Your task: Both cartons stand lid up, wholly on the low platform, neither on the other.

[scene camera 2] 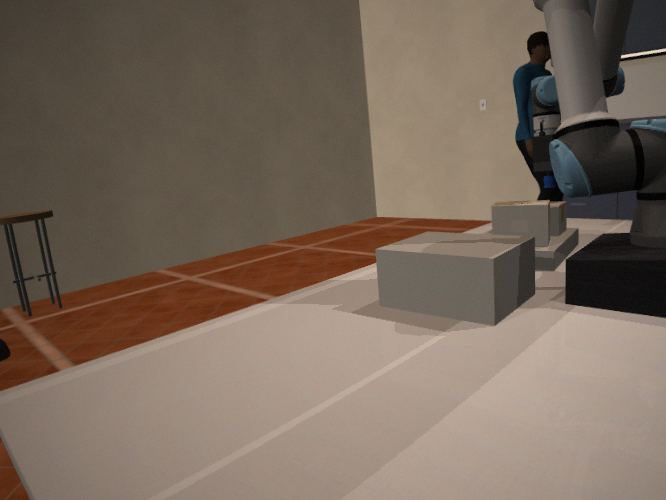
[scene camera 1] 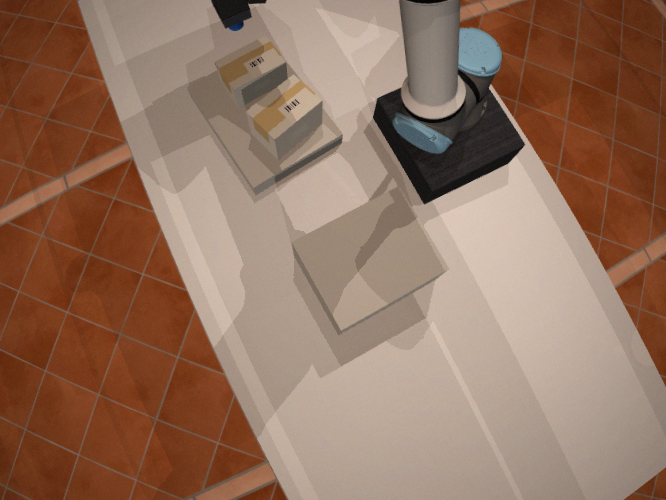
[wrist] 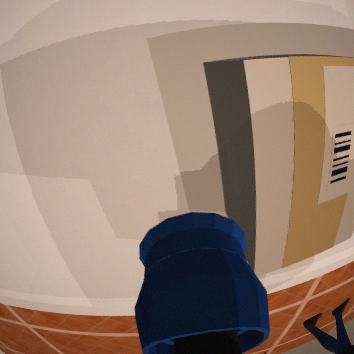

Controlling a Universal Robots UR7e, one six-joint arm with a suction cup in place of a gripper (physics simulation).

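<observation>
Two cartons with tan tape and barcode labels stand lid up on the low platform. The near carton stands toward the middle of the table. The far carton stands behind it, and neither rests on the other. Any gap between them is hidden. Part of one carton shows in the wrist view, with bare platform along two of its sides. My suction gripper, a blue cup, hangs above and beyond the far carton, open, holding no carton.
A taller grey block stands nearer the cameras than the low platform. The arm's black base is to the right of both. A person stands behind the table, and a stool is at the left.
</observation>
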